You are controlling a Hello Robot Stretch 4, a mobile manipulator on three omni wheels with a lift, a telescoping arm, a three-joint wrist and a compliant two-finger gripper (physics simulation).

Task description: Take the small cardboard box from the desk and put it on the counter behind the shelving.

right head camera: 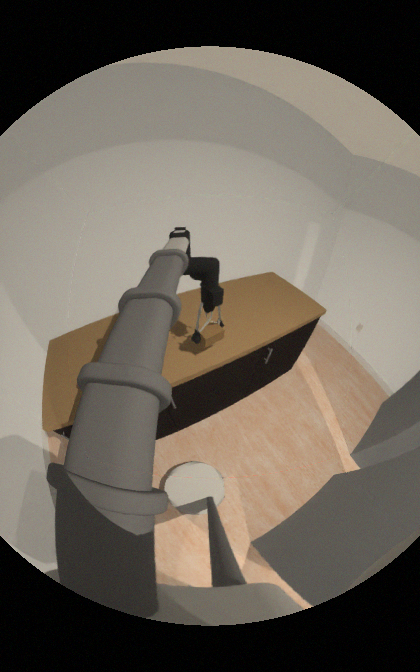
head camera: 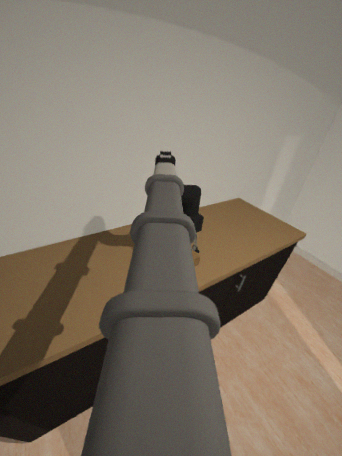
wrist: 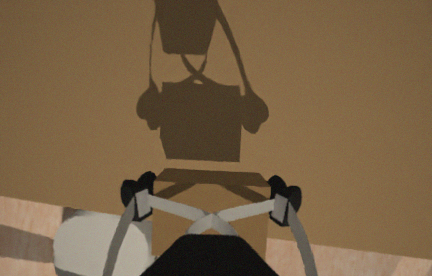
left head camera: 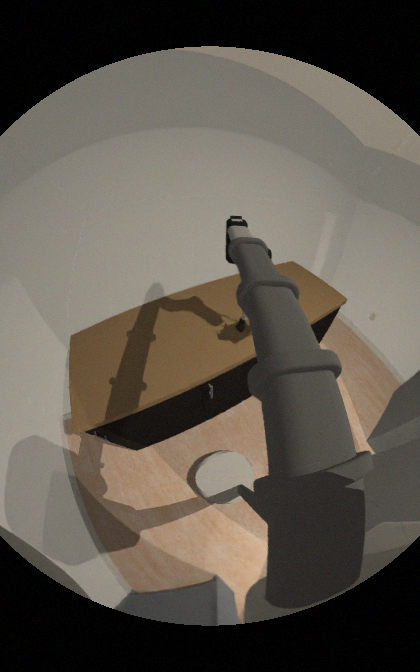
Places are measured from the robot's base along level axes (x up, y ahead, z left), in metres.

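Pixels of known places: gripper, between the fingertips: [wrist: 211, 189].
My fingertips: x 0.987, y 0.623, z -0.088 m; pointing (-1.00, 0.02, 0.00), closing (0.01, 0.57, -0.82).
Note:
Behind a point stands the place of what it marks.
My gripper [right head camera: 209, 330] [wrist: 211, 189] {x 0.987, y 0.623, z -0.088 m} is shut on the small cardboard box [right head camera: 214, 338] [wrist: 210, 177] {x 1.013, y 0.635, z -0.077 m}, with one fingertip on each side of it. The gripper points down over the brown top of the long counter [head camera: 245, 227] {x 0.882, y 1.045, z -0.543 m} [left head camera: 185, 355] [right head camera: 265, 310] [wrist: 340, 110] {x 0.882, y 0.796, z -0.178 m}. In the wrist view the shadow of box and fingers lies apart from the box, which hangs a little above the counter top near its front edge. In the head camera view the arm hides most of the gripper and box. In the left head view one fingertip shows and the arm hides the box.
A pale wall [head camera: 100, 125] {x 1.446, y 1.024, z 0.302 m} [right head camera: 140, 200] rises behind the counter. Its dark front [right head camera: 235, 377] has handles and faces the wooden floor [right head camera: 280, 425]. A pale round shape [left head camera: 225, 475] [right head camera: 195, 482] [wrist: 100, 240] {x 0.187, y 0.061, z 0.038 m} is low in front of it. Large grey surfaces [right head camera: 350, 510] stand at the right.

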